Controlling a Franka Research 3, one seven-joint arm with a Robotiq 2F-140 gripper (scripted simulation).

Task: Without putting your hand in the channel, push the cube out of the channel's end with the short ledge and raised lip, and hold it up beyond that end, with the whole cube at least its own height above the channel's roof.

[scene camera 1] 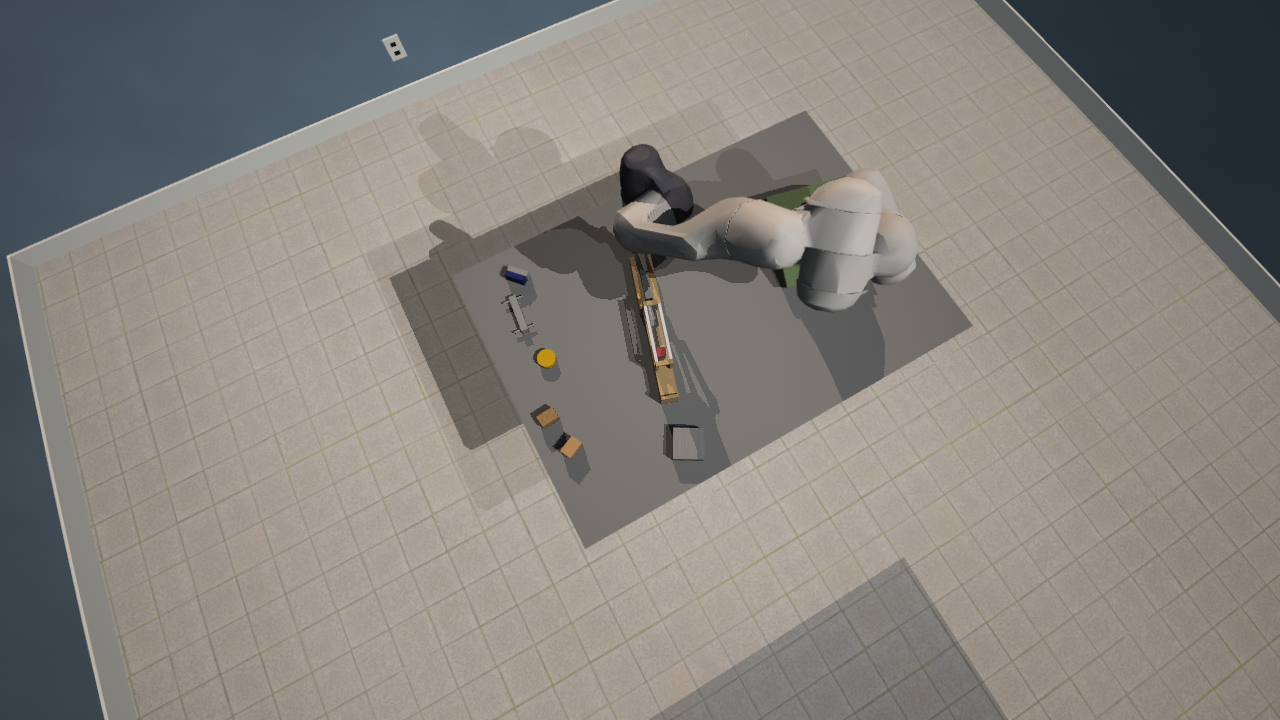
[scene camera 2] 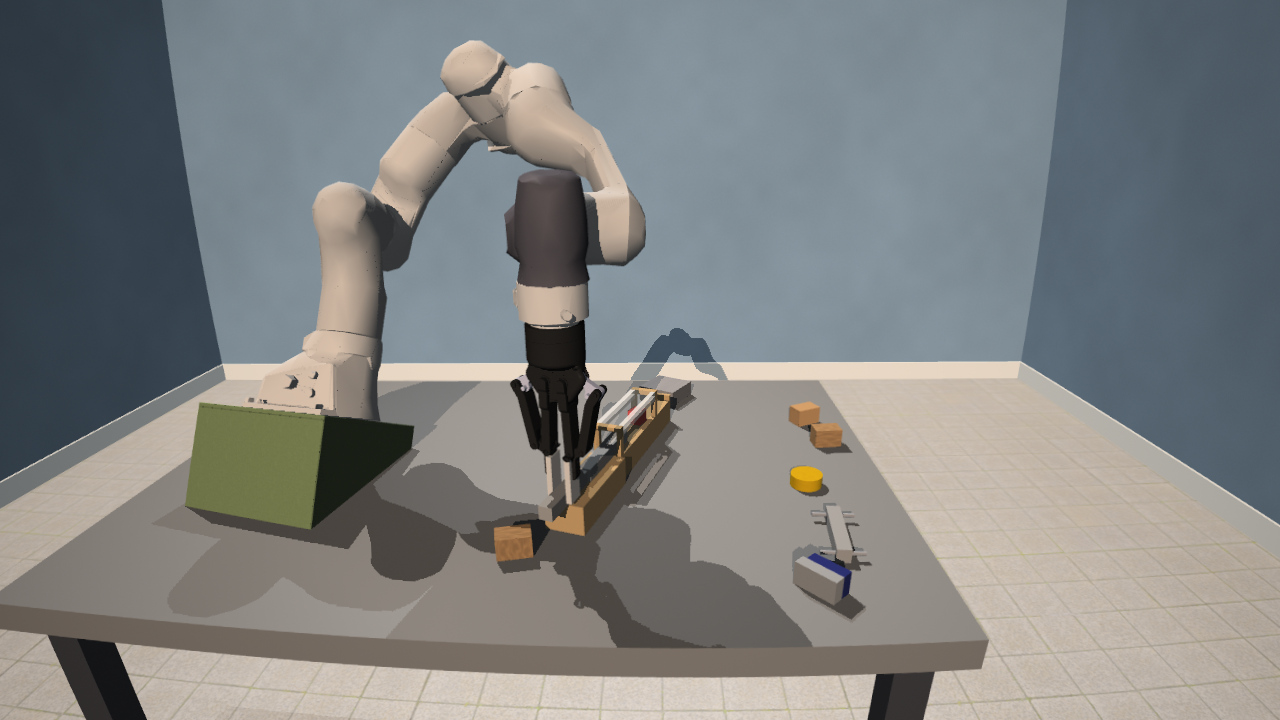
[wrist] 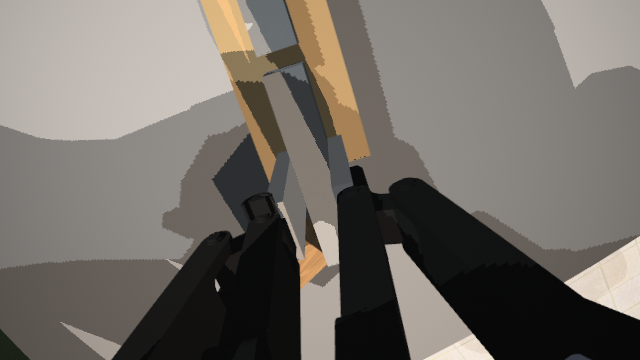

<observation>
In view: the gripper (scene camera 2: pixel 564 497), a wooden block (scene camera 2: pixel 514 542), a yellow disc (scene camera 2: pixel 806 479), a grey cross piece (scene camera 2: pixel 842 550), a grey box (scene camera 1: pixel 687 443), a wooden block (scene camera 2: pixel 829 434) and a wooden channel (scene camera 2: pixel 578 519).
The grey box also shows in scene camera 2 (scene camera 2: pixel 679 389). The gripper also shows in the wrist view (wrist: pixel 316 166). The wooden channel shows as well in scene camera 1 (scene camera 1: pixel 663 370) and in the wrist view (wrist: pixel 318 47). The wrist view does not show the yellow disc: it is out of frame. The wrist view does not show the grey cross piece: it is out of frame.
</observation>
